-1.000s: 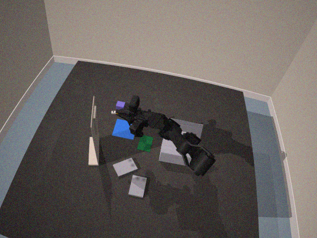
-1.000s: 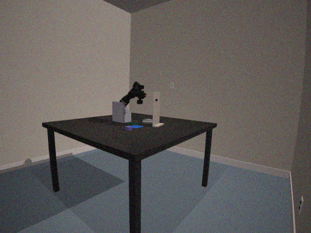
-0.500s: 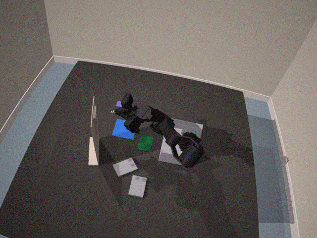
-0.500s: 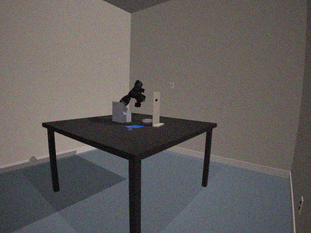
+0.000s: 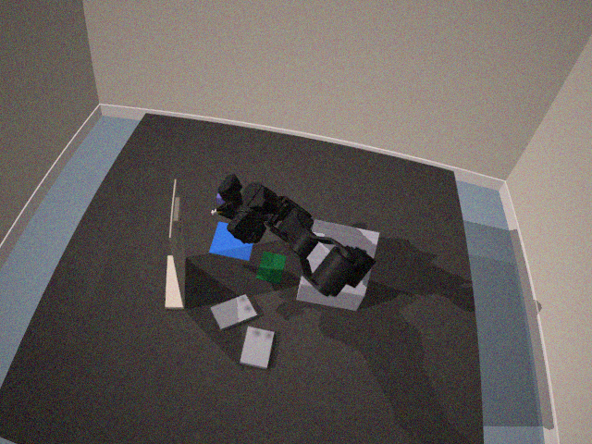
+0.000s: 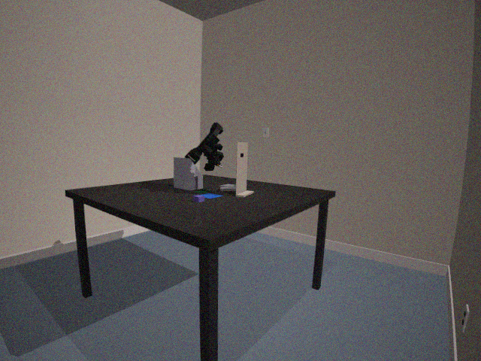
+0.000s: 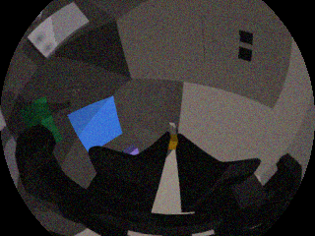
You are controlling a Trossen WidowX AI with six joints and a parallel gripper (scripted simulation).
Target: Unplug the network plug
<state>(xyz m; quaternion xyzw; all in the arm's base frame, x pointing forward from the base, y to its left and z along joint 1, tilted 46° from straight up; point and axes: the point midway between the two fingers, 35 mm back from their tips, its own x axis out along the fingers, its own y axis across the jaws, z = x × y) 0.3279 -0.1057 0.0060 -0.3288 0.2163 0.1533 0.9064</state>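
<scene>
Now: the blue marked square 40 mm behind my gripper tip, 50 mm to the right of it and 180 mm below it. The rest, counted from my gripper tip: flat green square 160 mm behind, 30 mm to the left, 180 mm below; upright panel 90 mm ahead, 120 mm to the left, 30 mm below; network plug right at my gripper tip.
</scene>
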